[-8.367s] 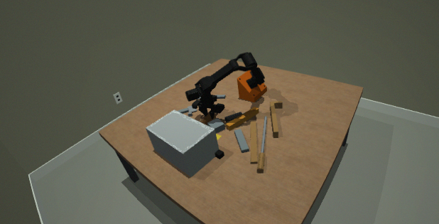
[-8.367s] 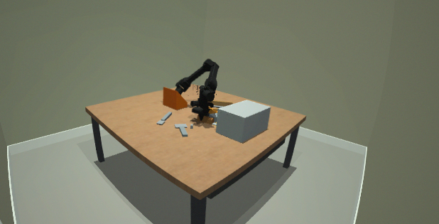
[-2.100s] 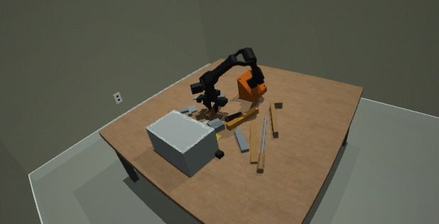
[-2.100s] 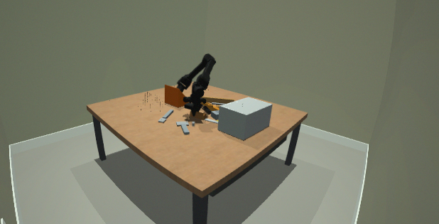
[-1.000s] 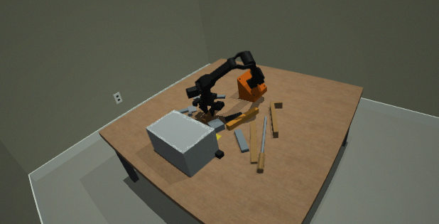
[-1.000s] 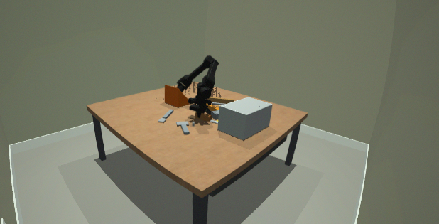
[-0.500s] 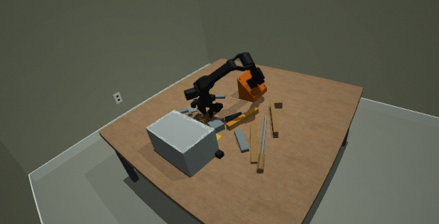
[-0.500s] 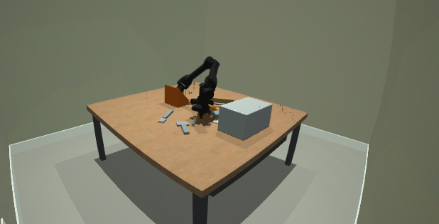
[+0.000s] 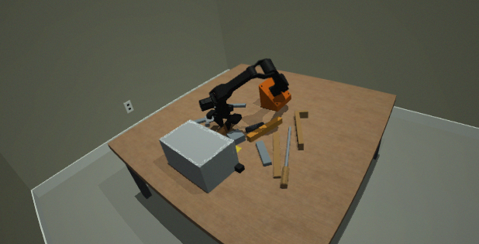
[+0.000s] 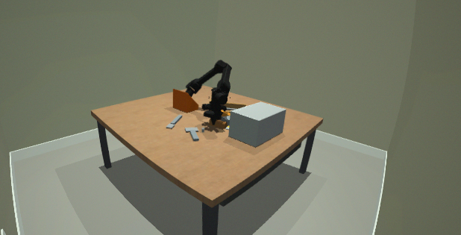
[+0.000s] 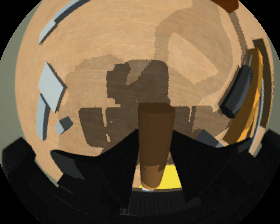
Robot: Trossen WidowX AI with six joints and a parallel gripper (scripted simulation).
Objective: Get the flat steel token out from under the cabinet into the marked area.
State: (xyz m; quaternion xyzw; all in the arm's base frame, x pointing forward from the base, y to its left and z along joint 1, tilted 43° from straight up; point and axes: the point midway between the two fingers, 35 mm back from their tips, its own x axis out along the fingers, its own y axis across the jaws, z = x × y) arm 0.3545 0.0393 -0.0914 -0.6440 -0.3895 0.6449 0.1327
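The grey block lies 2 cm ahead of my gripper tip, 10 cm to the left of it and 1 cm above it. Round my gripper tip: wooden stick 2 cm behind, 33 cm to the left; then orange bar 12 cm behind, 17 cm to the left, 1 cm above; then grey t-piece 3 cm ahead, 19 cm to the right.
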